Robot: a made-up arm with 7 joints.
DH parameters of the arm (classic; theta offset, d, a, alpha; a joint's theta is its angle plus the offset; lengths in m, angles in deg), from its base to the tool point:
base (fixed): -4.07 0 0 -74.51
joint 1: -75.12 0.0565 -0.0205 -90
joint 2: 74 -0.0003 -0.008 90
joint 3: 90 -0.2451 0.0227 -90
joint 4: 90 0.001 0.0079 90
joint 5: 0 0.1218 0.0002 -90
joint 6: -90 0 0.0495 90
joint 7: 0 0.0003 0 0
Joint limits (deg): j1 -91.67..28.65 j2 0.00..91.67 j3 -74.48..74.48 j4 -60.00..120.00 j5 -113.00..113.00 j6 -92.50..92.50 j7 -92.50..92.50
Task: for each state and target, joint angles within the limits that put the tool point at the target. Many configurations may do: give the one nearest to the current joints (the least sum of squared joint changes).
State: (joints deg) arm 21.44 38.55 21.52 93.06 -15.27 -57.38 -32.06
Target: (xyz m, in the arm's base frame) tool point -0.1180 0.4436 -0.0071
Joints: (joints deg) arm 28.65 78.47 20.77 114.02 -22.81 -44.10 -32.06
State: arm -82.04 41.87 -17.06 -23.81 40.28 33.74 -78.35
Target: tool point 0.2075 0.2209 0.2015
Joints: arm -87.29 67.22 4.71 -9.11 41.21 39.67 -78.35
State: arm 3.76 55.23 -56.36 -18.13 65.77 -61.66 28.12
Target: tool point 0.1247 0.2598 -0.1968
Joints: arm -15.28 75.99 -41.62 4.05 70.34 -54.99 28.12
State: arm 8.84 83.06 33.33 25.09 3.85 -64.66 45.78
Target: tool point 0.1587 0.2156 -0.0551
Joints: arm -12.97 66.11 9.46 -16.69 8.82 -65.76 45.78
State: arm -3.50 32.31 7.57 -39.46 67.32 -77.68 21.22
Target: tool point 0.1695 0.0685 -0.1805
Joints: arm -20.18 18.42 0.54 -22.79 73.95 -73.93 21.22
